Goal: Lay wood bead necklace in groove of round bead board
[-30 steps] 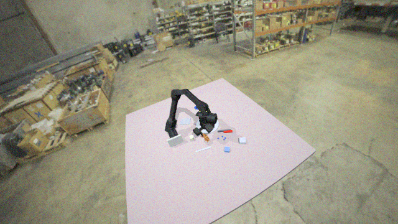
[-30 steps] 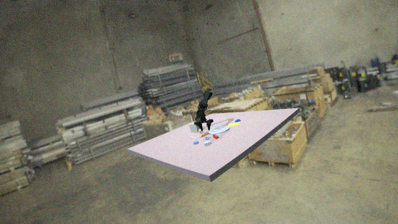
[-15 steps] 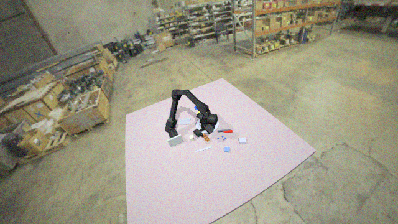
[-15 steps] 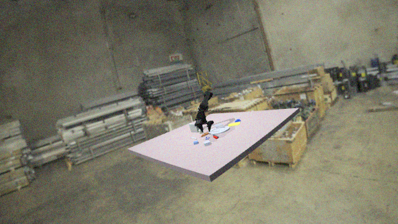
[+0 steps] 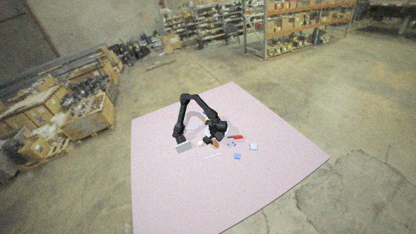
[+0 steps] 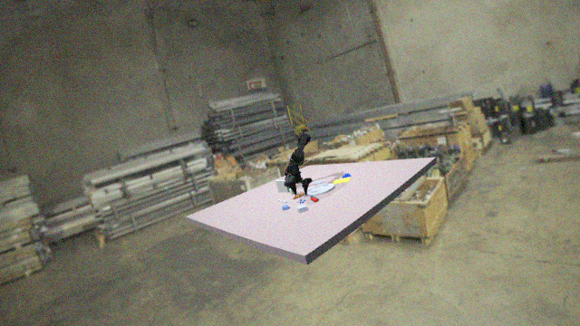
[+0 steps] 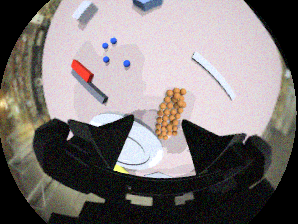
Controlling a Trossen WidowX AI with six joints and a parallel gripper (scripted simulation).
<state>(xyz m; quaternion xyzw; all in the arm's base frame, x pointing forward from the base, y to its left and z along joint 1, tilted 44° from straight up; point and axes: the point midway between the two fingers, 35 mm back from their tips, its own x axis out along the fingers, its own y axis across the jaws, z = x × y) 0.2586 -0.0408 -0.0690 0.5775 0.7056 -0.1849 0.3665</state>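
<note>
Right now my gripper tip is 120 mm past the cream cube, 20 mm to the right of it and 10 mm below it. The rest, counted from my gripper tip: white stick 110 mm to the right, 70 mm behind, 10 mm below; then red-handled tool 160 mm ahead, 20 mm to the right; then blue block 190 mm to the right, 90 mm ahead.
</note>
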